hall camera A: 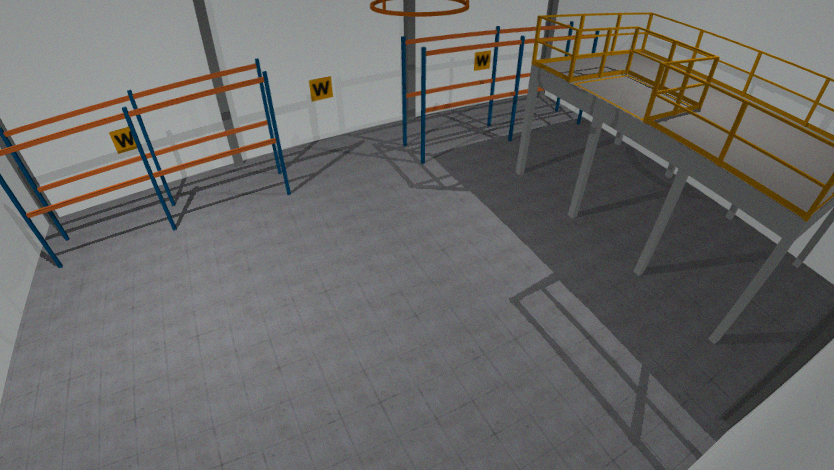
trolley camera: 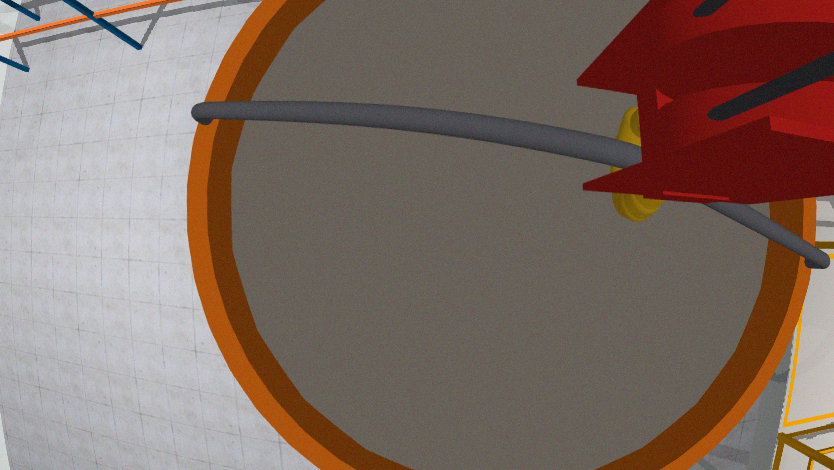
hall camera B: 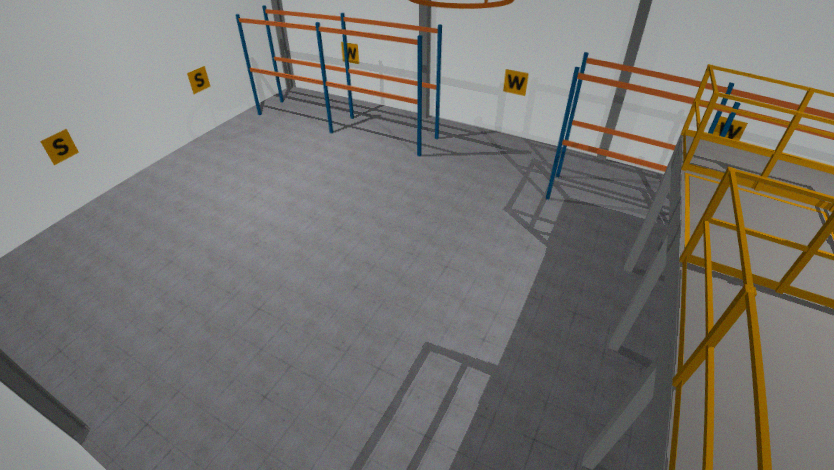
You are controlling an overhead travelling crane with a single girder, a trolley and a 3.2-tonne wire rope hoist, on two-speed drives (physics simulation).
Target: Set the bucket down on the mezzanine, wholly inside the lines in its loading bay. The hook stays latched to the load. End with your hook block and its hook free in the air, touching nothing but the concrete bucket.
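Note:
The orange concrete bucket [trolley camera: 199, 221] fills much of the trolley camera view, with grey concrete inside and a dark bail across it. Its bottom ring [hall camera A: 419, 13] [hall camera B: 461, 5] shows at the top edge of both hall views, high in the air. My yellow hook [trolley camera: 634, 204], under the red hook block [trolley camera: 729, 154], is at the bail, partly hidden by the block. The mezzanine deck [hall camera A: 618, 90] [hall camera B: 805, 373] [trolley camera: 817, 361] stands at the right. Yellow bay lines [hall camera B: 686, 210] [trolley camera: 792, 373] mark its loading bay. In the trolley view the bucket's right rim overlaps the mezzanine's near side.
Yellow guardrails [hall camera A: 734, 133] [hall camera B: 748, 289] edge the mezzanine, some beside the bay. Blue and orange racks [hall camera A: 149, 160] [hall camera B: 326, 81] stand along the W wall. One rack [hall camera A: 423, 110] [hall camera B: 568, 134] stands close to the mezzanine's far end. Grey columns [hall camera A: 659, 224] carry the deck.

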